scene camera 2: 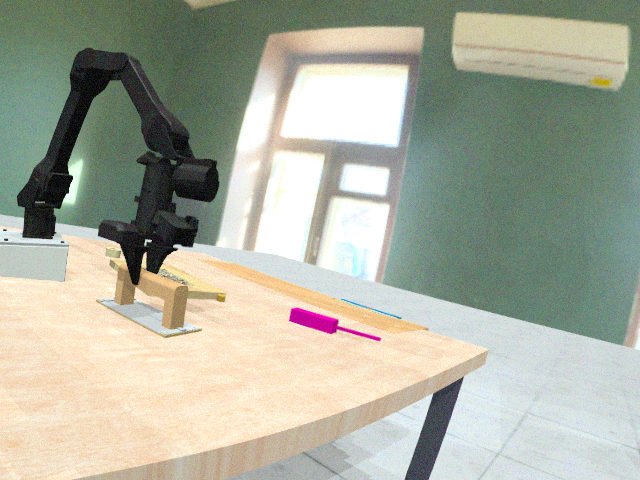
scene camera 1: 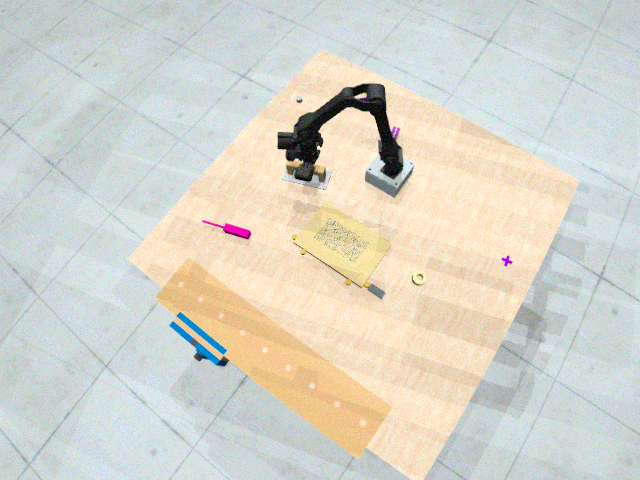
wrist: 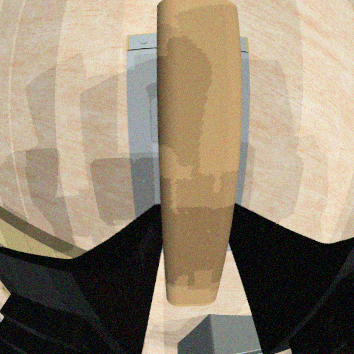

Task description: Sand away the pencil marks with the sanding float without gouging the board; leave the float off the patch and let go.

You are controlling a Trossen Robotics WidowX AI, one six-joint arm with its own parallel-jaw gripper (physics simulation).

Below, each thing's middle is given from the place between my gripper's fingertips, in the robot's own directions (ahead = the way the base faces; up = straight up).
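Labels:
Sanding float (scene camera 2: 170, 322): my gripper is now 10 mm short of it, 20 mm to the left of it and 10 mm above it. Yellow board (scene camera 1: 358, 273): 150 mm ahead of my hand, 270 mm to the left of it and 90 mm below it.

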